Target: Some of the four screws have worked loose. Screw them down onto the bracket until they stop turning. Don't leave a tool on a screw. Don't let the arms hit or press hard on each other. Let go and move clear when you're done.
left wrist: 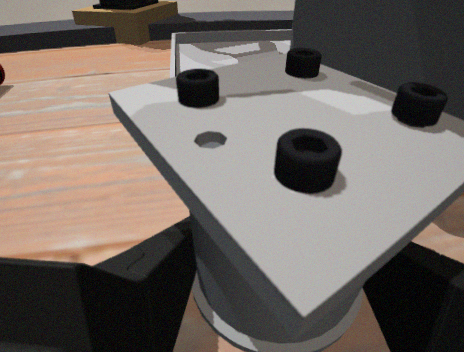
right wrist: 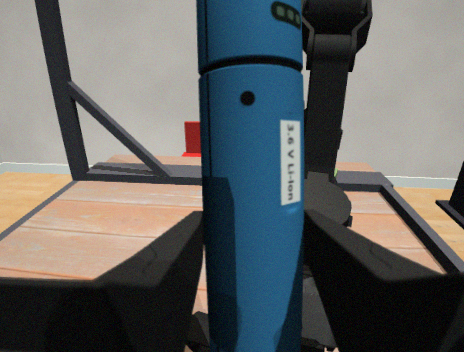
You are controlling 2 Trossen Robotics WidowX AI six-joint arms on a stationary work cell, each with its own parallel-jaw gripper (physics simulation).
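Observation:
The grey bracket has a square top plate on a round post in the left wrist view. Four black socket-head screws stand in it: a near one, a left one, a far one and a right one. I cannot tell which heads sit fully down. No tool is on any of them. My left gripper has its fingers against both sides of the post, below the plate. My right gripper is shut on the upright blue electric screwdriver; its bit does not show.
A dark block stands behind the bracket. A light tray lies beyond the plate. A brown stand is at the back left. The black left arm rises behind the screwdriver. A red object and frame post are farther back.

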